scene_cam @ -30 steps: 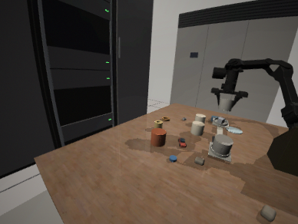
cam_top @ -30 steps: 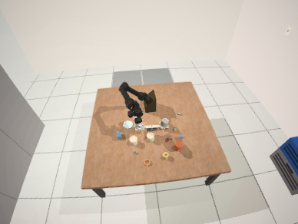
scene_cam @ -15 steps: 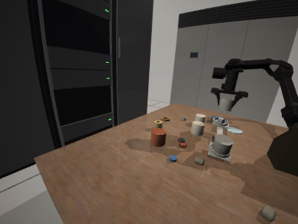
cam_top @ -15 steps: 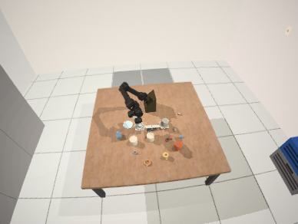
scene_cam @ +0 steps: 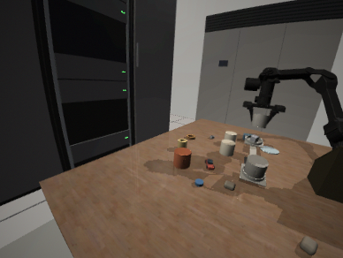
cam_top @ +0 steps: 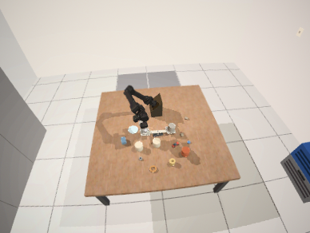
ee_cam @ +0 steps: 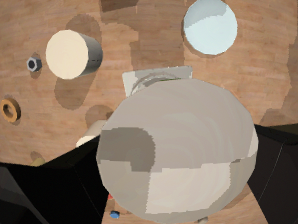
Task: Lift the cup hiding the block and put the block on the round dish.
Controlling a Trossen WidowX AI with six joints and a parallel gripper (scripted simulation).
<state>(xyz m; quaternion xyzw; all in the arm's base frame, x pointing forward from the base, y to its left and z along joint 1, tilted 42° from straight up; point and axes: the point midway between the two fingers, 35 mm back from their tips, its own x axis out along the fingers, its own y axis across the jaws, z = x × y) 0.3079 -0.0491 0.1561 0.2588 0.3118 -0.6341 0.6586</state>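
My gripper tip is 80 mm above the grey block and 10 mm to the right of it. Round my gripper tip: blue block: 200 mm to the right, 150 mm below, 40 mm ahead; then round pale blue dish: 170 mm below, 110 mm to the right, 100 mm behind; then grey cup: 20 mm to the right, 10 mm above.
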